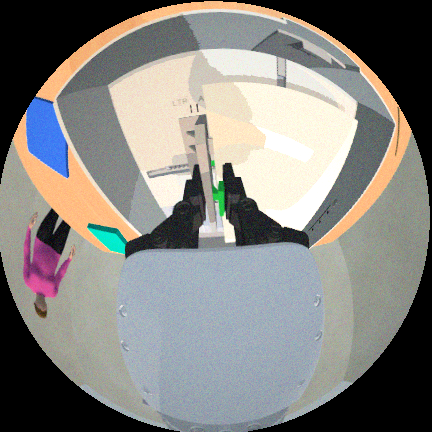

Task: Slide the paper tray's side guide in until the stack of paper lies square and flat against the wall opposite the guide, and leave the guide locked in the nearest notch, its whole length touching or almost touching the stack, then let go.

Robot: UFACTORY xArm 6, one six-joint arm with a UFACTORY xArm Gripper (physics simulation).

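Note:
My gripper is shut on the side guide, a pale grey upright plate, with the guide's green latch piece also between the fingers. The cream stack of paper lies right of the guide in the grey paper tray, its right edge near the tray's right wall. The stack's left edge runs close along the guide at the far end; the fingers partly hide the near end. I cannot tell whether the guide touches the stack along its whole length, whether the stack is quite flat, or whether the latch sits in a notch.
Size marks "LTR" and a slotted strip show on the tray floor left of the guide. A dark grey part stands at the tray's far right. A blue block and a teal block lie left of the tray. A person shows beyond.

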